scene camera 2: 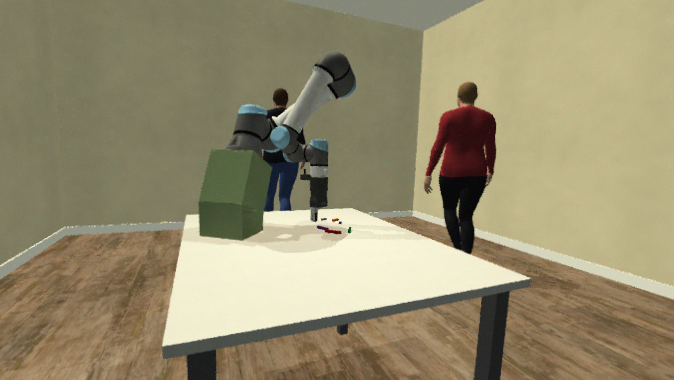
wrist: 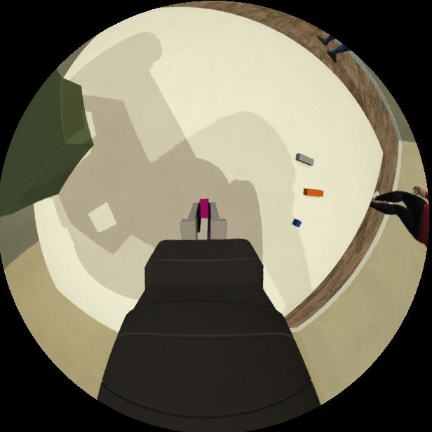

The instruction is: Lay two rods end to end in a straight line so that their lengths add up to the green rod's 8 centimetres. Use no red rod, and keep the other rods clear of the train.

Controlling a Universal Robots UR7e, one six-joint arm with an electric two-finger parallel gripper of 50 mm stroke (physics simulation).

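Pixels of known places: gripper, fingertip midpoint: [scene camera 2: 314, 220]; arm's base, link origin: [scene camera 2: 243, 158].
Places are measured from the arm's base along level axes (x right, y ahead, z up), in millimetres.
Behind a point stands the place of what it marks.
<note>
My gripper [scene camera 2: 314, 220] @[x 44, y 294, z -260 mm] [wrist: 204, 211] is shut on a magenta rod [wrist: 204, 207], low over the table on the far side of the purple rod in the scene view. The purple rod [scene camera 2: 322, 228] @[x 83, y 320, z -286 mm] lies on the table; a purple sliver shows by the fingers in the wrist view. A red rod [scene camera 2: 333, 231] @[x 153, y 345, z -283 mm] lies close to its right end. The green rod [scene camera 2: 349, 230] @[x 160, y 413, z -281 mm] lies right of the red one. A grey rod [scene camera 2: 324, 219] @[x -94, y 384, z -287 mm] [wrist: 304, 159], an orange rod [scene camera 2: 335, 220] @[x -62, y 430, z -287 mm] [wrist: 313, 192] and a small blue piece [scene camera 2: 340, 222] @[x -9, y 436, z -285 mm] [wrist: 297, 223] lie apart, right of the gripper.
The green pedestal [scene camera 2: 232, 190] @[x 143, y -46, z -113 mm] [wrist: 40, 145] stands at the left of the white table [scene camera 2: 320, 280] @[x 604, y 155, z -291 mm] [wrist: 225, 50]. The arm's shadow falls over the tabletop. A person in red [scene camera 2: 467, 145] and a person in dark clothes [scene camera 2: 281, 175] are beyond the table.
</note>
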